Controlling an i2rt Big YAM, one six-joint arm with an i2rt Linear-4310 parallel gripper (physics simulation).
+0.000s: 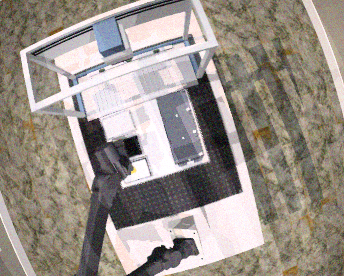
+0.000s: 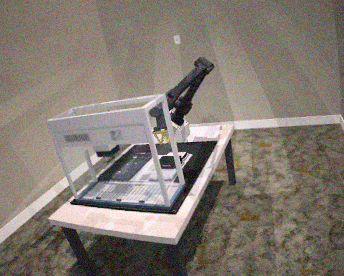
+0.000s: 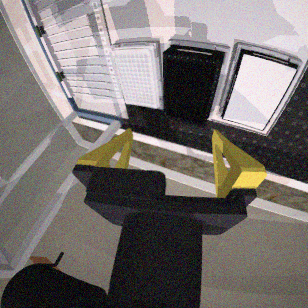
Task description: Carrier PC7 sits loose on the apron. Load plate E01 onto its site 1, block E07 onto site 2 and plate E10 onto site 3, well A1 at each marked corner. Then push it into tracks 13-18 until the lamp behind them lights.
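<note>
The dark grey carrier lies lengthwise toward the railed deck, its far end near the deck's front edge; no plate shows on it. Beside it, in a row of holders, are a white well plate, a black block and a white-topped piece with a dark border. Their labels, the A1 marks and the lamp are not readable. My gripper is open and empty, above the row's near end.
A white open frame stands over the deck, with a blue box high at its back. A black perforated mat surrounds the pieces. The arm's base is at the table's near end.
</note>
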